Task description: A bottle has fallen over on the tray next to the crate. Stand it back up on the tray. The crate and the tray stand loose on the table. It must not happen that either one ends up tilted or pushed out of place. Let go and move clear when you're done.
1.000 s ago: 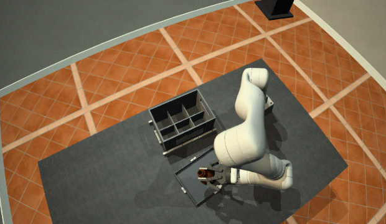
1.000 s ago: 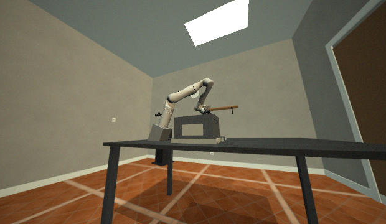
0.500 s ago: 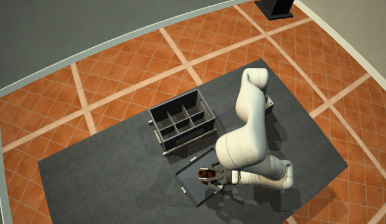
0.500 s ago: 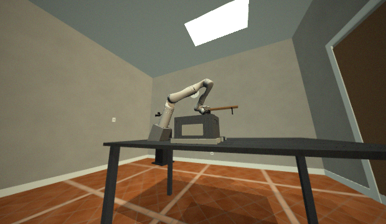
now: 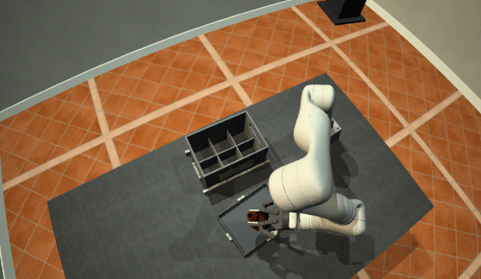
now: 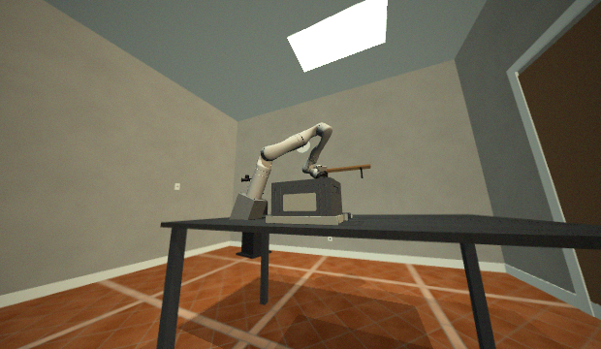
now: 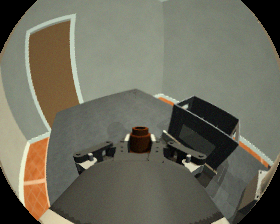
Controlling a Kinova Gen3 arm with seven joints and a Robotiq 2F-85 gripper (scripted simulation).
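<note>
Right now the brown bottle is 20 mm behind my hand, 10 mm to the left of it and 40 mm below it. From my hand the other things lie so: dark crate 310 mm to the right, 120 mm below; then dark tray 30 mm behind, 20 mm to the right, 190 mm below.
</note>
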